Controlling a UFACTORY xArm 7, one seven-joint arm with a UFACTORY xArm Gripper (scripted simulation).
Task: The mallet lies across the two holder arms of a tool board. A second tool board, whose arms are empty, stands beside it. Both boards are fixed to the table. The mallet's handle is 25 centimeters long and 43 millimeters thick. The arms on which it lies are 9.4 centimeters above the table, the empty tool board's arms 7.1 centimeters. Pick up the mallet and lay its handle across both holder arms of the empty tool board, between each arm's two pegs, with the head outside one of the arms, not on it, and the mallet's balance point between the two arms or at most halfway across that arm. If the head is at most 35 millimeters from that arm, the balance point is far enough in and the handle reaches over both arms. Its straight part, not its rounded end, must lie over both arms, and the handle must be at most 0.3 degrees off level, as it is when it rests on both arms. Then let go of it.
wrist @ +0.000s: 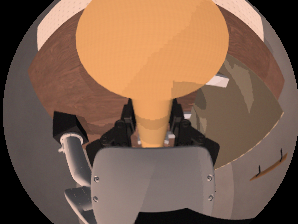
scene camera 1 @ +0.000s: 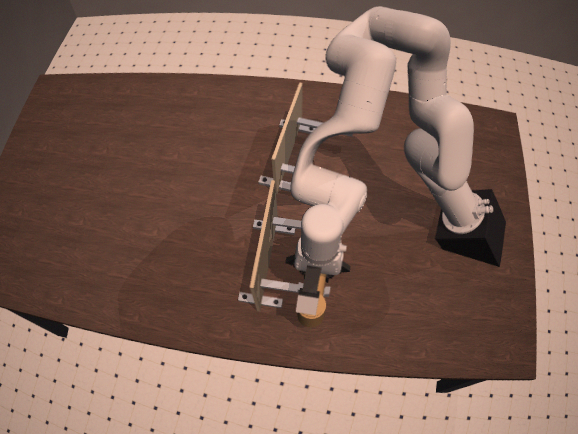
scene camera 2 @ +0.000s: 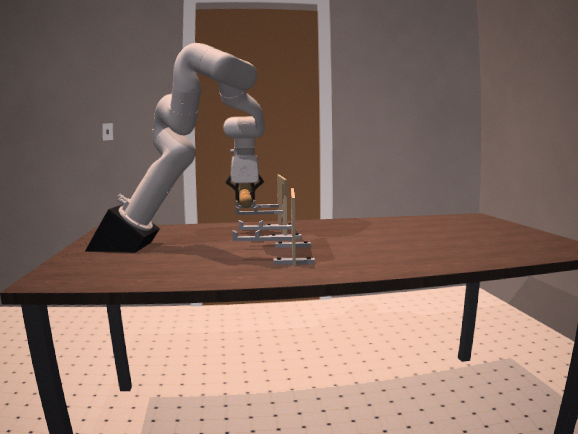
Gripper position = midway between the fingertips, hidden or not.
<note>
In view: my gripper (scene camera 1: pixel 316 275), a mallet (wrist: pixel 152 58), a tool board (scene camera 1: pixel 272 223) and a tool board (scene camera 1: pixel 294 123).
My gripper also shows in the wrist view (wrist: pixel 152 102) and in scene camera 2 (scene camera 2: pixel 245 201).
</note>
